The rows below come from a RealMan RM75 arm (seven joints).
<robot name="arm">
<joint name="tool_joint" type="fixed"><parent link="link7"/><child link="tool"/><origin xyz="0 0 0" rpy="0 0 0"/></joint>
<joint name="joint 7" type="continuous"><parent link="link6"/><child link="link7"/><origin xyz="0 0 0.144" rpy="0 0 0"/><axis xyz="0 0 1"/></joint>
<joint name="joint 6" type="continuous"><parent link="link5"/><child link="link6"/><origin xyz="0 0 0" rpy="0 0 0"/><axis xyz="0 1 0"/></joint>
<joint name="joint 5" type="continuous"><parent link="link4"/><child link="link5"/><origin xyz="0 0 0.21" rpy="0 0 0"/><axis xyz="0 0 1"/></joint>
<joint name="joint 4" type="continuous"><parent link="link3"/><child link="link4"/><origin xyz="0 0 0" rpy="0 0 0"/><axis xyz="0 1 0"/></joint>
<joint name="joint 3" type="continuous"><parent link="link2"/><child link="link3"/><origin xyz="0 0 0.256" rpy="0 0 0"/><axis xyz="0 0 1"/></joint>
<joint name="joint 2" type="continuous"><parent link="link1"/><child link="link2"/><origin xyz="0 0 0" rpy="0 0 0"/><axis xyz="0 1 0"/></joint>
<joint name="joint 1" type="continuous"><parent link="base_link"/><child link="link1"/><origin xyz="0 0 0.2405" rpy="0 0 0"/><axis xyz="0 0 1"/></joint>
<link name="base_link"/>
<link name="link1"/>
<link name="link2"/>
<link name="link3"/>
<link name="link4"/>
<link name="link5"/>
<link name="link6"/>
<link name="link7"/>
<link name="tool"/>
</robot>
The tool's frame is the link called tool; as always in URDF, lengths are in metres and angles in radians. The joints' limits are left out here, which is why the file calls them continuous.
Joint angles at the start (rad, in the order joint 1, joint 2, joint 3, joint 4, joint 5, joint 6, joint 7):
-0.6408 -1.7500 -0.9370 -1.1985 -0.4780 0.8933 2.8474
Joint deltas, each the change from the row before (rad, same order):
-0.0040 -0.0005 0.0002 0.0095 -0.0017 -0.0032 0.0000
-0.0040 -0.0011 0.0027 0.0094 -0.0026 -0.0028 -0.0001
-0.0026 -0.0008 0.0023 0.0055 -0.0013 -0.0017 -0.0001
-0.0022 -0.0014 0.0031 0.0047 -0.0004 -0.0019 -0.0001
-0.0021 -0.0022 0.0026 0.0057 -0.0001 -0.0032 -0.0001
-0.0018 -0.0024 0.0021 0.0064 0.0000 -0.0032 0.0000
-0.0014 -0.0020 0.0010 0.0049 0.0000 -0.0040 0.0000
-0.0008 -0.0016 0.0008 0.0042 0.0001 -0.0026 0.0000
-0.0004 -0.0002 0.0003 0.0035 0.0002 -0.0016 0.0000
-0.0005 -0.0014 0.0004 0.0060 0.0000 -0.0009 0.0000
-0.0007 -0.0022 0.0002 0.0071 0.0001 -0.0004 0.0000
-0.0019 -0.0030 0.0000 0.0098 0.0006 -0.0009 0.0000
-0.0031 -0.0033 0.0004 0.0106 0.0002 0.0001 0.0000
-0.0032 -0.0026 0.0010 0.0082 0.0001 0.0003 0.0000
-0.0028 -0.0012 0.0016 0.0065 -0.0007 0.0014 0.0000
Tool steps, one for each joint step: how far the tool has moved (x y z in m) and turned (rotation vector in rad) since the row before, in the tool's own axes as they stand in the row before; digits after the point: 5 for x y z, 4 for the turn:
0.00026 -0.00111 0.00100 0.0026 -0.0015 -0.0018
-0.00020 -0.00031 0.00119 0.0012 -0.0032 -0.0003
-0.00010 0.00000 0.00072 0.0006 -0.0019 0.0007
-0.00017 0.00047 0.00074 0.0002 -0.0015 0.0020
-0.00010 0.00059 0.00090 -0.0002 -0.0007 0.0013
-0.00027 0.00044 0.00101 0.0001 -0.0012 0.0006
0.00013 0.00039 0.00073 -0.0005 0.0009 -0.0001
-0.00017 0.00020 0.00066 0.0000 -0.0003 -0.0003
-0.00033 -0.00051 0.00049 0.0014 -0.0009 -0.0006
-0.00084 -0.00041 0.00090 0.0016 -0.0034 -0.0015
-0.00096 -0.00029 0.00107 0.0017 -0.0043 -0.0019
-0.00081 -0.00044 0.00135 0.0026 -0.0047 -0.0020
-0.00065 -0.00032 0.00136 0.0028 -0.0056 -0.0014
-0.00030 -0.00008 0.00100 0.0022 -0.0042 0.0000
-0.00047 -0.00033 0.00076 0.0024 -0.0049 0.0004

